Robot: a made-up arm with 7 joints.
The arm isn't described. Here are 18 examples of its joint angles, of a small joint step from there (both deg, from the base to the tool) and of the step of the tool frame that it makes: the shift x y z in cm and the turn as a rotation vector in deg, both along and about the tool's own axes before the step.
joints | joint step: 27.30 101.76 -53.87 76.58 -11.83 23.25 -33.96 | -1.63 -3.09 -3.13 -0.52 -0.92 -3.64 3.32
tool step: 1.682 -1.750 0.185 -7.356 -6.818 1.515
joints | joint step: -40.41 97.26 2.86 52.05 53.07 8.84 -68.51 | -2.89 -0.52 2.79 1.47 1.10 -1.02 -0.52
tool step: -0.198 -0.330 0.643 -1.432 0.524 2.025
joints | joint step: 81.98 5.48 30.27 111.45 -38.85 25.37 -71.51 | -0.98 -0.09 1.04 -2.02 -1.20 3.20 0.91
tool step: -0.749 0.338 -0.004 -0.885 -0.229 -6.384
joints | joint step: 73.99 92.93 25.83 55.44 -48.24 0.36 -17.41 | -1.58 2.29 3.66 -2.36 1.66 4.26 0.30
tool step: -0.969 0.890 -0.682 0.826 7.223 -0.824
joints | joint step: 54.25 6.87 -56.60 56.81 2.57 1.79 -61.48 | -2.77 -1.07 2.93 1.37 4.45 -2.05 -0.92
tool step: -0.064 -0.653 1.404 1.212 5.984 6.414
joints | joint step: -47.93 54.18 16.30 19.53 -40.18 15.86 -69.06 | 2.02 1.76 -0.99 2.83 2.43 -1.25 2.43
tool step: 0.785 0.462 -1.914 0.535 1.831 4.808
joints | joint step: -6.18 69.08 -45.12 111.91 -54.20 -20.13 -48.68 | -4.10 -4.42 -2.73 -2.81 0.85 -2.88 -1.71
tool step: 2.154 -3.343 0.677 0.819 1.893 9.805
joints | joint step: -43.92 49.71 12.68 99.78 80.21 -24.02 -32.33 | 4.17 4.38 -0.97 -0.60 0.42 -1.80 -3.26
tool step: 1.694 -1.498 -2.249 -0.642 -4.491 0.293
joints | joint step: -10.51 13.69 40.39 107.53 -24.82 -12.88 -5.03 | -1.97 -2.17 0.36 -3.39 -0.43 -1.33 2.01
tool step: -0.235 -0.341 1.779 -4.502 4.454 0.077
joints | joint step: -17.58 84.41 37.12 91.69 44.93 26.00 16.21 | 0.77 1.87 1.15 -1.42 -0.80 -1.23 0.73
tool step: 1.035 0.998 0.095 1.672 -1.914 -1.960
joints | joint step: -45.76 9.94 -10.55 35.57 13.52 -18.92 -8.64 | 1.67 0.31 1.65 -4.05 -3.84 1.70 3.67
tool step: 0.331 0.626 -0.497 -2.322 3.467 -3.583
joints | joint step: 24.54 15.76 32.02 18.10 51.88 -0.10 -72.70 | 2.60 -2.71 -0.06 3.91 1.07 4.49 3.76
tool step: -1.059 -0.215 2.364 -9.269 4.029 -3.536
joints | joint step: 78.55 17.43 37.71 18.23 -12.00 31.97 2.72 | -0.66 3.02 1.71 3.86 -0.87 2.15 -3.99
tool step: 1.190 2.188 0.578 7.572 -2.447 2.236
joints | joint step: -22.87 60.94 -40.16 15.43 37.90 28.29 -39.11 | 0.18 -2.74 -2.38 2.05 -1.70 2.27 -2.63
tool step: 0.265 -1.732 1.580 0.557 -2.740 -4.225
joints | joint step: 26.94 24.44 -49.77 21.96 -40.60 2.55 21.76 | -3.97 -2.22 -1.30 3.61 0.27 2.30 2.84
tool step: 2.431 -2.055 -0.880 -4.612 -2.607 -2.203
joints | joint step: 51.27 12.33 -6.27 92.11 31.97 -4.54 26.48 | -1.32 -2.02 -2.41 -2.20 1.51 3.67 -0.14
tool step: -1.519 -1.429 0.089 -0.393 5.314 6.820
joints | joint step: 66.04 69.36 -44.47 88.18 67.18 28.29 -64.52 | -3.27 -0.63 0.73 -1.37 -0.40 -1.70 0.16
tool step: -1.247 -0.575 -0.159 0.158 1.411 -0.625
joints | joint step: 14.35 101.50 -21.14 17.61 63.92 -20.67 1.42 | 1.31 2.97 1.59 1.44 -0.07 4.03 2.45
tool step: 1.605 1.690 -0.366 -0.593 0.823 1.278
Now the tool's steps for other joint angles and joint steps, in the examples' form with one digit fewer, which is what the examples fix.
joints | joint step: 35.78 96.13 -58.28 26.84 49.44 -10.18 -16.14 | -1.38 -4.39 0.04 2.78 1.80 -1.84 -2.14
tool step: 0.53 -3.77 0.28 -4.34 -2.92 3.80
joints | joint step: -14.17 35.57 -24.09 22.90 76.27 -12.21 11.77 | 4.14 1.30 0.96 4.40 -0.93 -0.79 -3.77
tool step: 2.71 -1.83 -1.01 -1.81 -6.40 1.16
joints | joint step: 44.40 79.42 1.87 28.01 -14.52 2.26 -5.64 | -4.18 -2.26 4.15 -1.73 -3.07 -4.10 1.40
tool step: -0.61 -1.95 0.48 -3.94 -2.12 -2.03
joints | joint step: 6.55 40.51 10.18 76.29 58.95 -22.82 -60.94 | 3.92 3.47 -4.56 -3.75 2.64 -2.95 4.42
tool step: 0.90 -1.71 -1.52 -4.97 -1.46 1.02
